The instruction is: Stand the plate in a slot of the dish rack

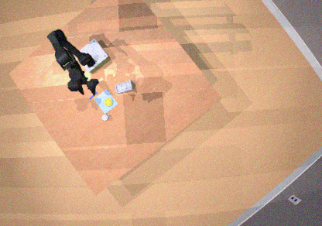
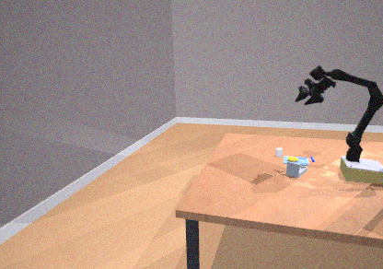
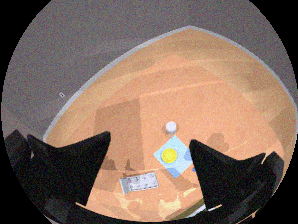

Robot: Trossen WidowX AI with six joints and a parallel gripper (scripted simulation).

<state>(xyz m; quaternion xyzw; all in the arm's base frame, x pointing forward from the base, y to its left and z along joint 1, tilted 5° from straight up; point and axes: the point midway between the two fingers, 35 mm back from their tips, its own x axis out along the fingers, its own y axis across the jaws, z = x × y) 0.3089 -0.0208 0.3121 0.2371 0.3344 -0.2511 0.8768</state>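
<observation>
Right now the yellow plate is 20 mm ahead of my gripper tip, 10 mm to the right of it and 360 mm below it. The rest, counted from my gripper tip: light blue mat: 20 mm to the right, 380 mm below; then grey dish rack: 20 mm behind, 160 mm to the left, 360 mm below; then white cup: 110 mm ahead, 90 mm to the right, 360 mm below.
</observation>
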